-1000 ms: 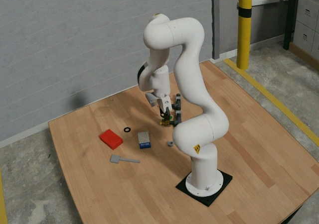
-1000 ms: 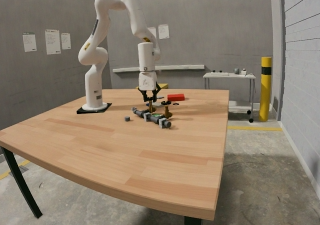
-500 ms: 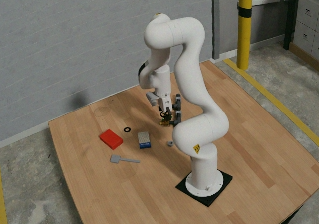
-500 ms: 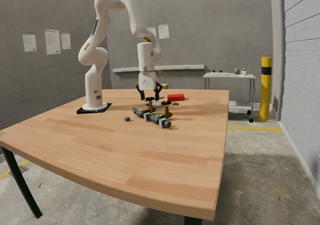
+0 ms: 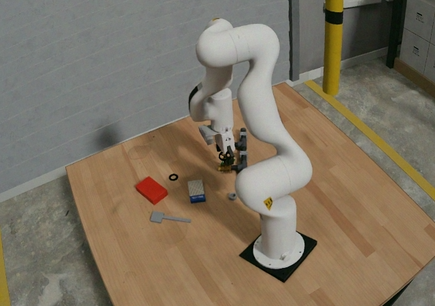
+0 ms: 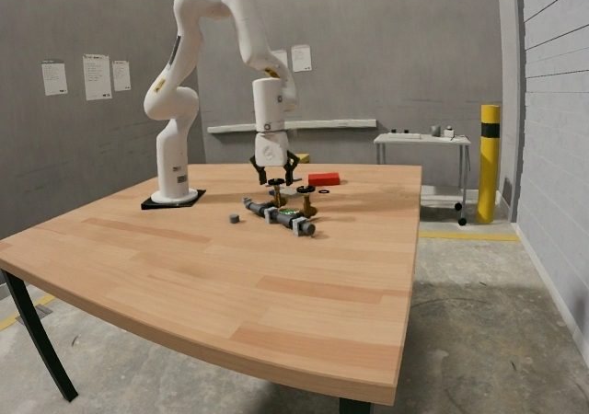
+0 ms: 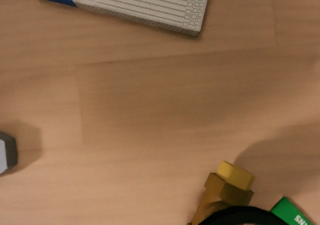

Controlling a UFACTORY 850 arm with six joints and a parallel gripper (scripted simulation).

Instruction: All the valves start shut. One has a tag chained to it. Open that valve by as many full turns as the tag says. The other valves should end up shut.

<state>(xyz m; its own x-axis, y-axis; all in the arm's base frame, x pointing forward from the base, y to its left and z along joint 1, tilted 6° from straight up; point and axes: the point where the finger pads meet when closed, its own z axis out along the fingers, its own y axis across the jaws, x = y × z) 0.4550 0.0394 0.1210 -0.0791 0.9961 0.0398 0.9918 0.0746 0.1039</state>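
Now: the green tag 9 cm below my hand, 5 cm ahead of it and 3 cm to the right of it. Round my hand: red block 33 cm to the left, 8 cm below; grey paddle-shaped tool 30 cm to the left, 16 cm behind, 9 cm below; blue-and-grey box 15 cm to the left, 8 cm below, 7 cm behind.
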